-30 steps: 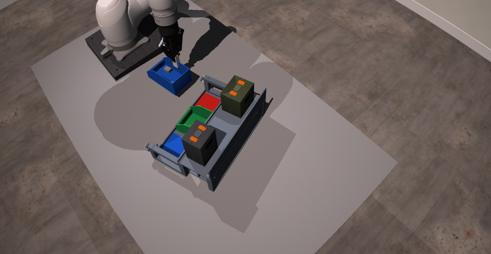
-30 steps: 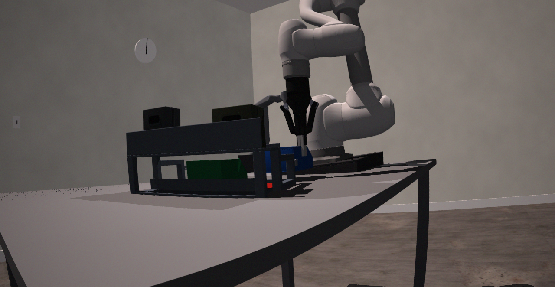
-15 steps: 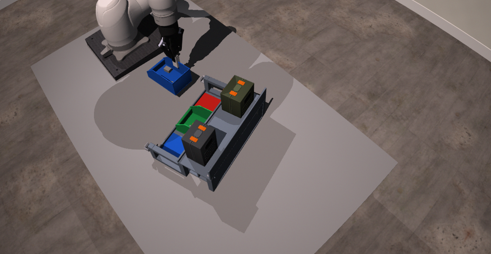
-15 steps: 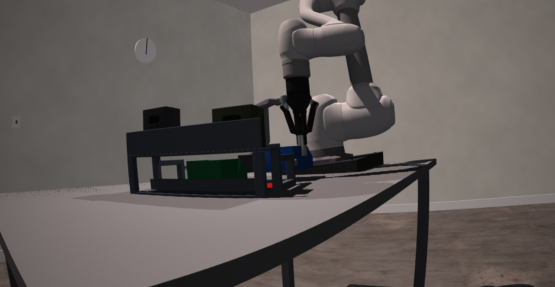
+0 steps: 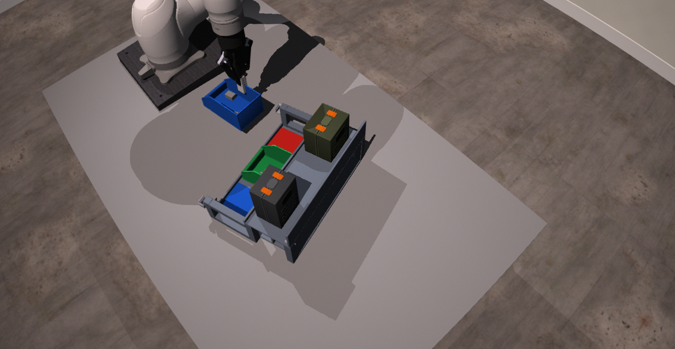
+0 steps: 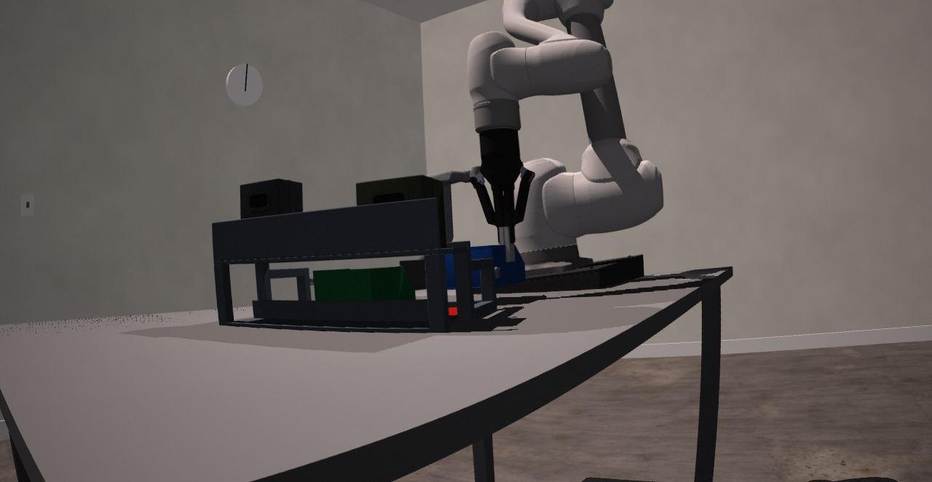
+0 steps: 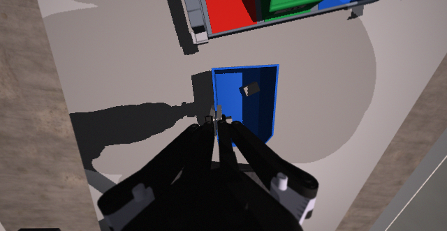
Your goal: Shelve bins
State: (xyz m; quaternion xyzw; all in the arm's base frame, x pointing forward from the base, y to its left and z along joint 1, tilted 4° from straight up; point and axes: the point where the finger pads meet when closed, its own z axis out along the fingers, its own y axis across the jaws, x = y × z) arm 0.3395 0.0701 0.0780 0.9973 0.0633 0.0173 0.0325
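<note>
The blue bin is 50 mm to the right of my hand and 40 mm below it. Round my hand: olive case 340 mm ahead, 40 mm above, 20 mm to the left; black case 400 mm ahead, 200 mm to the right, 50 mm above; green bin 280 mm ahead, 110 mm to the right, 60 mm below.
</note>
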